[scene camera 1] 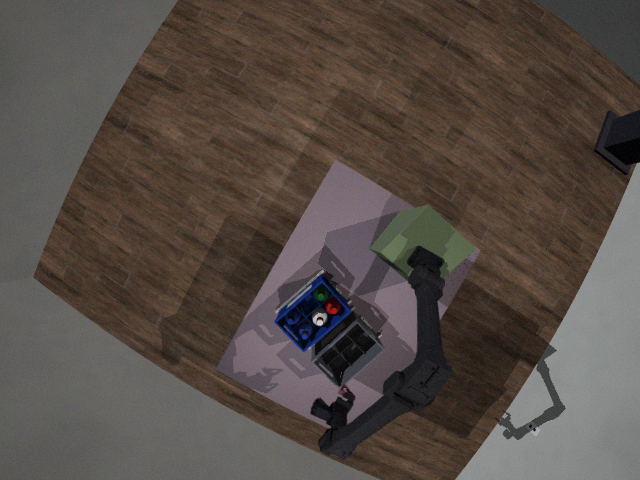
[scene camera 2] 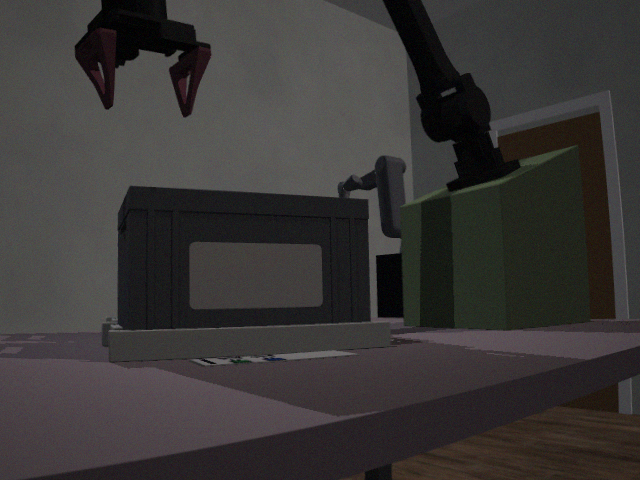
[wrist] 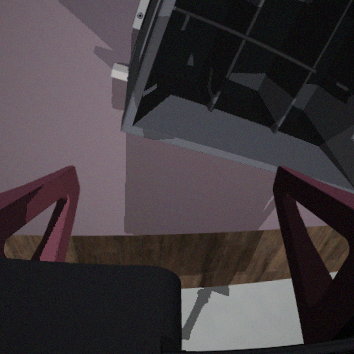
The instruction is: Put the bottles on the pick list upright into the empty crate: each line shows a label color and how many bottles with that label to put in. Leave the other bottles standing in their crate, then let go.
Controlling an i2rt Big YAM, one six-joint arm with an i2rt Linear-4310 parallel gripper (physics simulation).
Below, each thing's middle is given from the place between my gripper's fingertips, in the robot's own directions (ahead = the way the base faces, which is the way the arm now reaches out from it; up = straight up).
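My hand is 27 cm above the pick list [scene camera 2: 227, 361], 12 cm to the right of the list and 8 cm past it.
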